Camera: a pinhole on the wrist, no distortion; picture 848 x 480 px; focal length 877.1 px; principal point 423.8 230.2 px. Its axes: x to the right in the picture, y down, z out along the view. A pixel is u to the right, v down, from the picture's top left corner.
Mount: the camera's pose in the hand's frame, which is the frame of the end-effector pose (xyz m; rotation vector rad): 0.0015 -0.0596 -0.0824 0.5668 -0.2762 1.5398
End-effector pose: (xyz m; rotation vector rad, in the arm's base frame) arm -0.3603 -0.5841 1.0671 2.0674 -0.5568 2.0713
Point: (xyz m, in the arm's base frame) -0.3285 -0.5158 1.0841
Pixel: 735.3 352.6
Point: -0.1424 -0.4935 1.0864
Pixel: 541.9 401.2
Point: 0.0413 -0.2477 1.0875
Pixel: 95.1 458.2
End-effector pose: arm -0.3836 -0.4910 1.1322 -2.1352 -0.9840 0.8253
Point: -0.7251 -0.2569 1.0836
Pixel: 581.0 351.5
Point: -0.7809 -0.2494 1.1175
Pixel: 507.8 411.0
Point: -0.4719 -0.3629 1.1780
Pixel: 499.7 176.7
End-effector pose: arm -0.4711 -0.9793 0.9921 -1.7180 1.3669 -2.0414
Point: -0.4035 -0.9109 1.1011
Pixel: 257.4 305.7
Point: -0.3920 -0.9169 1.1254
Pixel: 225.5 212.6
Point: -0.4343 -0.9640 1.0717
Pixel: 724.3 105.1
